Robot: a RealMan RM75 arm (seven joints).
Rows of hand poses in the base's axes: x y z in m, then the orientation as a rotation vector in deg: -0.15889 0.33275 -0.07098 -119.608 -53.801 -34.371; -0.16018 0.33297 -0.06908 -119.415 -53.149 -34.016; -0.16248 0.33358 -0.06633 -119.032 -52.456 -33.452; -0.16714 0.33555 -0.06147 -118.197 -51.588 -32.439; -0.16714 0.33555 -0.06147 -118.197 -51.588 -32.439; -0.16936 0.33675 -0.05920 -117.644 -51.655 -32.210; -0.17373 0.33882 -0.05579 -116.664 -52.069 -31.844; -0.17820 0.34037 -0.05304 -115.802 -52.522 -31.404; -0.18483 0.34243 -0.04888 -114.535 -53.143 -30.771; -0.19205 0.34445 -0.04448 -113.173 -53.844 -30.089; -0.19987 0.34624 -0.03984 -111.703 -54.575 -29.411; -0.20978 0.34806 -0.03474 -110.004 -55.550 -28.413
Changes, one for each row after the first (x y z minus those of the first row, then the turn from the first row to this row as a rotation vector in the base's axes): -0.00129 0.00022 0.00190 0.396 0.530 -0.164; -0.00359 0.00083 0.00465 0.941 1.238 -0.198; -0.00825 0.00280 0.00951 1.879 2.370 0.020; -0.00825 0.00280 0.00951 1.879 2.370 0.020; -0.01047 0.00400 0.01178 2.286 2.542 0.384; -0.01484 0.00607 0.01519 2.886 2.698 1.189; -0.01931 0.00762 0.01794 3.356 2.880 1.990; -0.02594 0.00968 0.02210 4.060 3.154 3.143; -0.03316 0.01170 0.02650 4.794 3.431 4.406; -0.04098 0.01349 0.03114 5.595 3.694 5.742; -0.05089 0.01531 0.03624 6.416 4.091 7.444
